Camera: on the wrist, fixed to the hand. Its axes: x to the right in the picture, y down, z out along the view.
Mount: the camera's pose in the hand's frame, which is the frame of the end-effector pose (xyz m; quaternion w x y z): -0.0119 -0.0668 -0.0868 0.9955 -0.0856 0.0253 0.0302
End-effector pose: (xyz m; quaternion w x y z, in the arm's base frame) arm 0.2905 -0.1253 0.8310 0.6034 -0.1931 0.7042 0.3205
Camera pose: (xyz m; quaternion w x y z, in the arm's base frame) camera 0.2738 -0.2342 0.8338 0.5567 -0.2307 0.6947 0.3927
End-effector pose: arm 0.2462 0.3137 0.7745 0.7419 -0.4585 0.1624 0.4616
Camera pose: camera 0.3115 0.2250 0.7721 0.6813 -0.5267 0.1548 0.4842
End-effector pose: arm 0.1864 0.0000 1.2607 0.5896 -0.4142 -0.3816 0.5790
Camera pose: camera 0.2911 -0.0150 1.2915 0.5437 -0.4890 -0.4020 0.5511
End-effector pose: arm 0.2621 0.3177 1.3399 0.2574 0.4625 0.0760 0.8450
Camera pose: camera 0.2205 0.3784 1.2579 0.2684 0.4193 -0.0041 0.8672
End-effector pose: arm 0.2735 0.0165 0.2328 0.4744 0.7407 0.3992 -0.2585
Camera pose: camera 0.2115 0.1067 0.2448 0.5334 0.7154 0.4092 -0.1901
